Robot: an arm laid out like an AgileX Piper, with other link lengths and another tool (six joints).
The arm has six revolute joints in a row. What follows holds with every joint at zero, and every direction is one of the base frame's.
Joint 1 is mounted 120.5 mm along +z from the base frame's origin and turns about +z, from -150 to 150 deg.
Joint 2 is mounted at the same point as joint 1 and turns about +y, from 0 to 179.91 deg.
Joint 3 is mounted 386.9 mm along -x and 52.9 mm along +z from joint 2 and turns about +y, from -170 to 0 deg.
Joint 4 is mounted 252.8 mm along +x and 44.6 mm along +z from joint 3 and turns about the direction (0.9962, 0, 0.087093), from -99.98 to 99.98 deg.
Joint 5 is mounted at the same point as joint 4 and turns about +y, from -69.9 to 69.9 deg.
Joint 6 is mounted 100.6 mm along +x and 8.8 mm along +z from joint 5 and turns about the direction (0.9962, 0, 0.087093), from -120 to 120 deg.
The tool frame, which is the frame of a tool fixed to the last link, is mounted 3.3 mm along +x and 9 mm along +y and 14.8 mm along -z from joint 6; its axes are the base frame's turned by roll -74.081, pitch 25.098 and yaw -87.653 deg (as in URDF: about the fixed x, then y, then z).
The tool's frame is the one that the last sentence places.
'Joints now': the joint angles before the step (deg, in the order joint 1, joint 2, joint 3, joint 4, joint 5, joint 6). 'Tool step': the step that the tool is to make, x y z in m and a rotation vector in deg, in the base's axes. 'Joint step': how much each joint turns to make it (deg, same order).
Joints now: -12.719, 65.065, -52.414, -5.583, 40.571, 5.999
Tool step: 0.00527, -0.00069, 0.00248, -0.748, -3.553, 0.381
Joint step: 0.002, 0.000, 0.307, -0.002, -3.956, 0.004
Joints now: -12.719, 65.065, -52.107, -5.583, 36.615, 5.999
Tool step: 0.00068, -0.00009, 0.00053, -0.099, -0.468, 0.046
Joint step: 0.001, -0.001, 0.001, -0.001, -0.481, 0.002
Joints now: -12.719, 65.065, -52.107, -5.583, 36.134, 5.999
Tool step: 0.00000, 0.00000, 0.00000, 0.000, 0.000, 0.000
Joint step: 0.000, 0.000, 0.000, 0.000, 0.000, 0.000
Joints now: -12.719, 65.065, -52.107, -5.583, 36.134, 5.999
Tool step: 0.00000, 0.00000, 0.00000, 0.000, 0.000, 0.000
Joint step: 0.000, 0.000, 0.000, 0.000, 0.000, 0.000
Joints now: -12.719, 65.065, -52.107, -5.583, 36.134, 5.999
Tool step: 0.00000, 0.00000, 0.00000, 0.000, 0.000, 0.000
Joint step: 0.000, 0.000, 0.000, 0.000, 0.000, 0.000
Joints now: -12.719, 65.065, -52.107, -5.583, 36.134, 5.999
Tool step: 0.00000, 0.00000, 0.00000, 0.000, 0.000, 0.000
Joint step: 0.000, 0.000, 0.000, 0.000, 0.000, 0.000
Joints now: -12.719, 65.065, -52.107, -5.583, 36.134, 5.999
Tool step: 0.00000, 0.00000, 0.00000, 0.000, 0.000, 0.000
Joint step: 0.000, 0.000, 0.000, 0.000, 0.000, 0.000
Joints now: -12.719, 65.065, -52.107, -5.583, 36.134, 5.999
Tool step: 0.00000, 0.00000, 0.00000, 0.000, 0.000, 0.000
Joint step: 0.000, 0.000, 0.000, 0.000, 0.000, 0.000
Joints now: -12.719, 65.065, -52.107, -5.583, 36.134, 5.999
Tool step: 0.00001, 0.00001, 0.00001, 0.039, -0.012, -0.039
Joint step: -0.001, 0.000, -0.001, 0.002, 0.001, 0.054
